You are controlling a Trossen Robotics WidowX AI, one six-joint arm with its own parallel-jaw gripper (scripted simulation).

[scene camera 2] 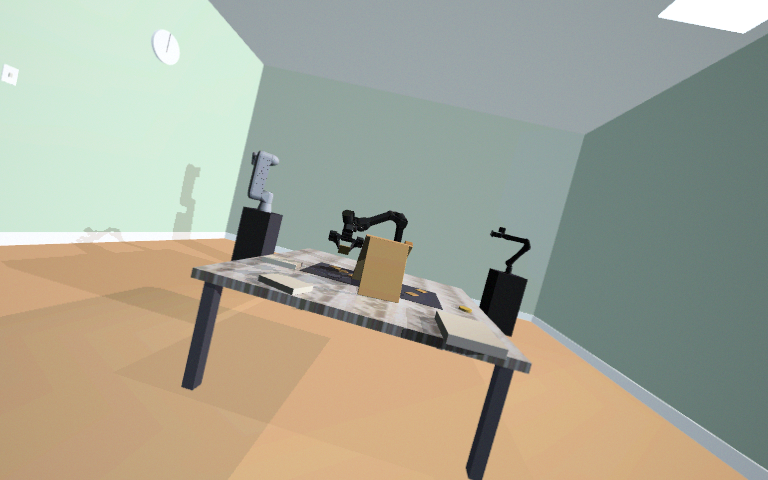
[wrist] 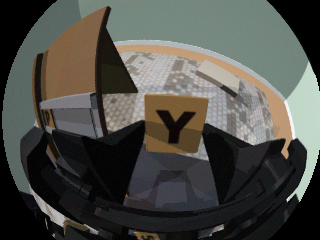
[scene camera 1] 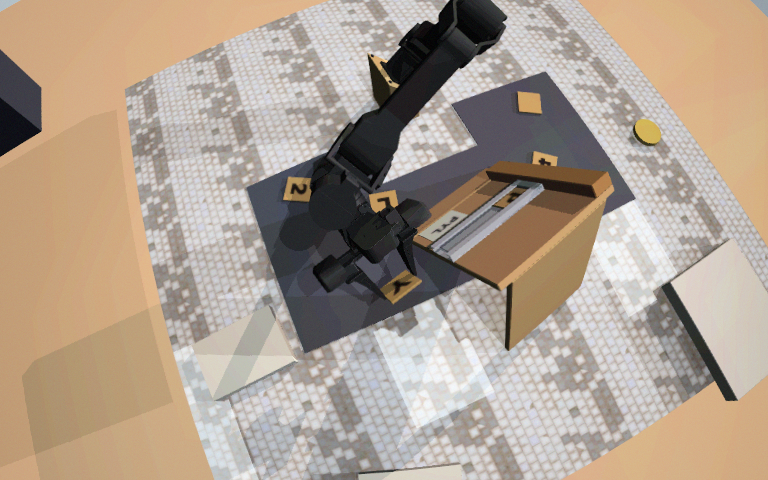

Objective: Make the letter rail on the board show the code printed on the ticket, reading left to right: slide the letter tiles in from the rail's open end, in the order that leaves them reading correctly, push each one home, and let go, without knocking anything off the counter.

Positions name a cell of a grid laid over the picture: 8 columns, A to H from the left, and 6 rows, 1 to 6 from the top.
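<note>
My gripper (scene camera 1: E4) is holding a Y tile (scene camera 1: E4), and the wrist view shows both my gripper (wrist: E4) and the tile (wrist: E4). I can see a sloped wooden board (scene camera 1: F4) too, and the wrist view also has the board (wrist: B2).
</note>
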